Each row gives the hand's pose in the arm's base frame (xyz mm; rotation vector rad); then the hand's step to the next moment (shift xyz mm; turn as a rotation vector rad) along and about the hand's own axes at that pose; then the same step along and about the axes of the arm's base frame.
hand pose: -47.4 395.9 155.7 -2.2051 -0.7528 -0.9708
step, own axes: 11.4 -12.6 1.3 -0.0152 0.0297 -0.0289
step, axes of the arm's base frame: -1.7 12.0 12.0 -0.0006 -0.0439 -0.0049
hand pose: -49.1 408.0 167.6 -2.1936 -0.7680 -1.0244
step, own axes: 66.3 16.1 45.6 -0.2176 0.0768 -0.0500
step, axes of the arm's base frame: 68.1 38.3 25.1 -0.0858 -0.1401 -0.1696
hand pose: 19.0 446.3 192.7 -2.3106 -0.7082 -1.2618
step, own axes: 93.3 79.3 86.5 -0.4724 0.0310 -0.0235
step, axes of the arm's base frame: 147.1 9.1 27.3 -0.2139 -0.1488 -0.3960
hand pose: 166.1 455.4 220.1 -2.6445 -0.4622 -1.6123
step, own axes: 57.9 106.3 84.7 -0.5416 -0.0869 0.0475
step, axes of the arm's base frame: 125.3 -73.9 25.9 -0.2118 -0.0415 -0.5065
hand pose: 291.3 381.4 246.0 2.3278 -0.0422 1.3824
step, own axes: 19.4 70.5 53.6 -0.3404 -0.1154 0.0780
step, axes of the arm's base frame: 37.3 -80.5 18.8 -0.0785 0.0109 -0.3592
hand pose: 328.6 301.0 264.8 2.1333 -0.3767 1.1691
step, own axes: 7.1 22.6 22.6 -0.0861 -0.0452 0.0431
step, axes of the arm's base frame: 6.2 -31.4 6.8 0.0035 -0.0012 -0.1063
